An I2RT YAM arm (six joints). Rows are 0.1 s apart.
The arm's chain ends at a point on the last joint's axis. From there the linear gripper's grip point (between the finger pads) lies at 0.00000 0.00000 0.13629 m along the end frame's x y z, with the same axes.
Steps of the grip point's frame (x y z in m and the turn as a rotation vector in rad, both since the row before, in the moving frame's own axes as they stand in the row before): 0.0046, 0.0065, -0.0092, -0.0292, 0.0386, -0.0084; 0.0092, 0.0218, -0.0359, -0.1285, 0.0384, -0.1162; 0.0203, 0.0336, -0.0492, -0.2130, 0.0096, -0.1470; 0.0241, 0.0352, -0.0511, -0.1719, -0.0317, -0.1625; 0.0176, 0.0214, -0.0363, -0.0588, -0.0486, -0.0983; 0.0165, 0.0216, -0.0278, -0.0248, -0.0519, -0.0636; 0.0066, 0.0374, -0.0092, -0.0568, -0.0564, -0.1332; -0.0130, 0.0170, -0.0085, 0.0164, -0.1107, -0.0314
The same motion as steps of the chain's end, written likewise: -0.0007, 0.0025, -0.0090, -0.0292, 0.0386, -0.0084; 0.0030, 0.0047, -0.0347, -0.1285, 0.0384, -0.1162; 0.0169, 0.0050, -0.0461, -0.2130, 0.0096, -0.1470; 0.0265, 0.0116, -0.0490, -0.1719, -0.0317, -0.1625; 0.0238, 0.0131, -0.0359, -0.0588, -0.0486, -0.0983; 0.0235, 0.0180, -0.0276, -0.0248, -0.0519, -0.0636; 0.0137, 0.0292, -0.0088, -0.0568, -0.0564, -0.1332; 0.0021, 0.0190, -0.0076, 0.0164, -0.1107, -0.0314
